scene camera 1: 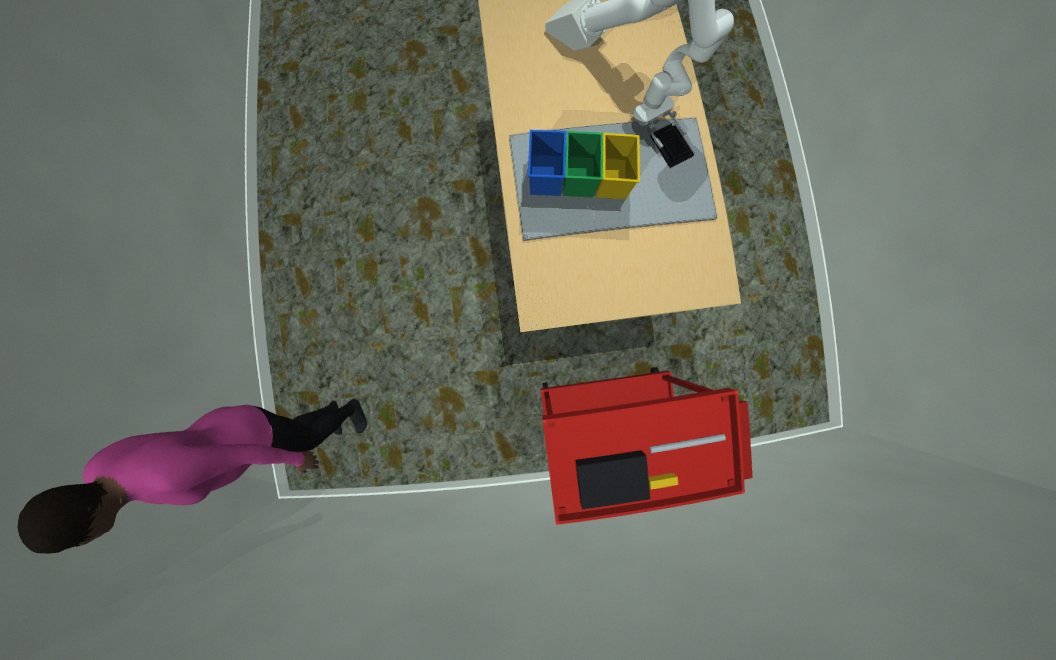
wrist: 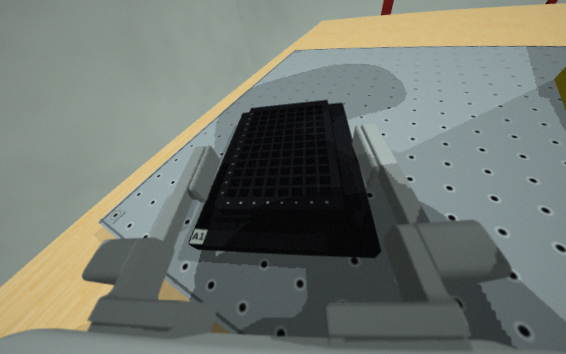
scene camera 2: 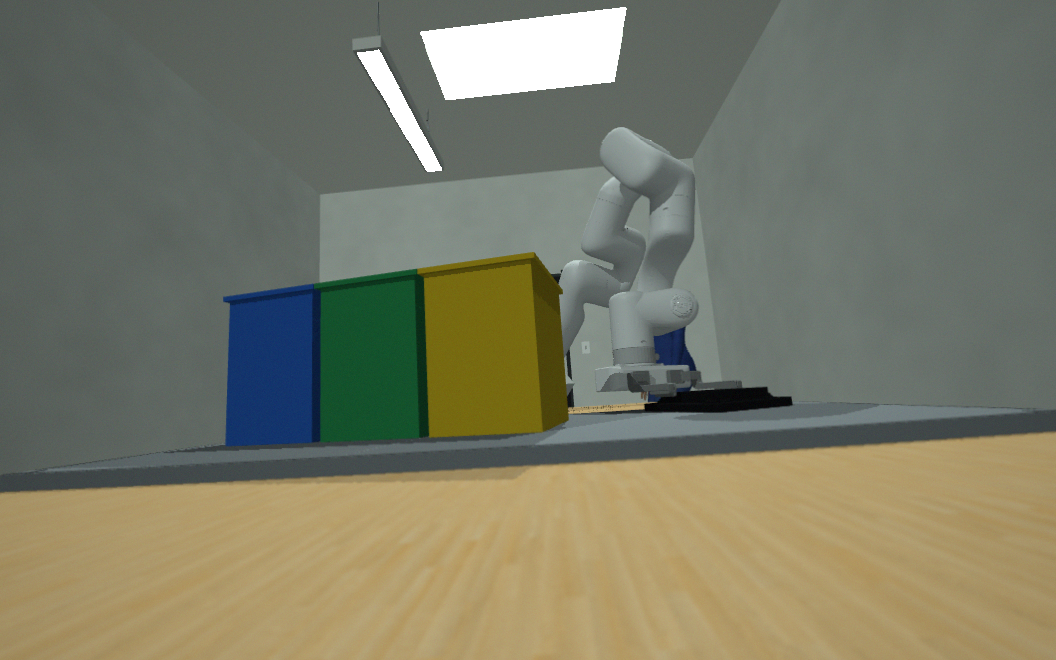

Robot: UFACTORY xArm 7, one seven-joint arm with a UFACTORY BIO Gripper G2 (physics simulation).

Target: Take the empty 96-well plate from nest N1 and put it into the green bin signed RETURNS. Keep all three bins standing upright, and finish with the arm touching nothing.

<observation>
In view: my gripper (scene camera 1: 673,140), a yellow bin (scene camera 2: 495,363), a blue bin (scene camera 2: 273,385), a green bin (scene camera 2: 373,367), a black 96-well plate (scene camera 2: 734,394) and a black nest (scene camera 2: 713,407).
The yellow bin is seen too in scene camera 1 (scene camera 1: 621,162). The blue bin shows as well in scene camera 1 (scene camera 1: 547,148). The green bin shows as well in scene camera 1 (scene camera 1: 584,150). The wrist view misses the blue bin: it is out of frame. The wrist view does not show the green bin: it is out of frame.
</observation>
